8 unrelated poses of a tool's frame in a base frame.
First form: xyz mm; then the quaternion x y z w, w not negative.
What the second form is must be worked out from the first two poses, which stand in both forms.
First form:
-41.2, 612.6, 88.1, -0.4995, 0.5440, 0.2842, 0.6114
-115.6, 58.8, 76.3, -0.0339, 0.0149, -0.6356, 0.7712
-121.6, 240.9, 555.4, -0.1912, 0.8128, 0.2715, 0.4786
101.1, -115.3, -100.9, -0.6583, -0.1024, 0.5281, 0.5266
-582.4, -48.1, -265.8, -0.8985, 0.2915, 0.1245, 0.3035
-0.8, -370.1, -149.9, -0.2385, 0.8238, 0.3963, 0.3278
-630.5, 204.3, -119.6, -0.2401, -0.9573, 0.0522, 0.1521
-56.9, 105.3, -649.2, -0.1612, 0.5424, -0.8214, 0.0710
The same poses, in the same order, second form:
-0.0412, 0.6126, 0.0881, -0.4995, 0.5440, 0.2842, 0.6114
-0.1156, 0.0588, 0.0763, -0.0339, 0.0149, -0.6356, 0.7712
-0.1216, 0.2409, 0.5554, -0.1912, 0.8128, 0.2715, 0.4786
0.1011, -0.1153, -0.1009, -0.6583, -0.1024, 0.5281, 0.5266
-0.5824, -0.0481, -0.2658, -0.8985, 0.2915, 0.1245, 0.3035
-0.0008, -0.3701, -0.1499, -0.2385, 0.8238, 0.3963, 0.3278
-0.6305, 0.2043, -0.1196, -0.2401, -0.9573, 0.0522, 0.1521
-0.0569, 0.1053, -0.6492, -0.1612, 0.5424, -0.8214, 0.0710

